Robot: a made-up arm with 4 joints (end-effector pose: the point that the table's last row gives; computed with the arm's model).
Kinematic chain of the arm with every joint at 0, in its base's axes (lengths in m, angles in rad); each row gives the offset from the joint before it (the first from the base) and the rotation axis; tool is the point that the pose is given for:
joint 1: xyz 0 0 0.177 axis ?
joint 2: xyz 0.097 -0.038 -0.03 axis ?
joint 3: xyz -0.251 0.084 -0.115 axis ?
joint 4: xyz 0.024 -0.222 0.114 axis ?
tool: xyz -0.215 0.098 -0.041
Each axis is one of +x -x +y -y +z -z.
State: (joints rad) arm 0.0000 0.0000 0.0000 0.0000
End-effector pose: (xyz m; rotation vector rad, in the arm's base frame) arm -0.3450 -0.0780 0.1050 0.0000 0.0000 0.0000
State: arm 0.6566 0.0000 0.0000 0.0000
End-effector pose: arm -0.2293 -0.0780 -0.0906 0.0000 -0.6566 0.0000
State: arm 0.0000 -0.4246 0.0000 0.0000
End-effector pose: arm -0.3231 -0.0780 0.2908 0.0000 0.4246 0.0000
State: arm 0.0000 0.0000 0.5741 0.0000
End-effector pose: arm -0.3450 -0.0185 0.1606 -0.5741 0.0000 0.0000
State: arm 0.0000 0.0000 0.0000 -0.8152
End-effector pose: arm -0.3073 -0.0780 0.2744 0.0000 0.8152 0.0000
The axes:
joint 1: -y
joint 2: -y
joint 3: -x
joint 4: -y

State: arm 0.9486 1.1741 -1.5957 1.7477
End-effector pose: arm 0.3605 0.1395 0.2357 -1.9160 1.7773 -0.3635
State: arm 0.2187 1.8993 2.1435 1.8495
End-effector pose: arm 0.1396 0.0448 0.0417 2.4428 1.2306 0.3299
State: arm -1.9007 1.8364 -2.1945 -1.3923
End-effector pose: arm -0.3905 -0.1400 -0.2861 1.8239 0.7899 1.4273
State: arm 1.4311 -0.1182 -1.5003 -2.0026
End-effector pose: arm 0.2073 -0.2883 0.0454 -0.1325 0.5534 1.5197
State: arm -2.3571 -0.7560 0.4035 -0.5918
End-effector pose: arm 0.3416 0.0105 0.0244 0.1646 -2.5332 -0.5136
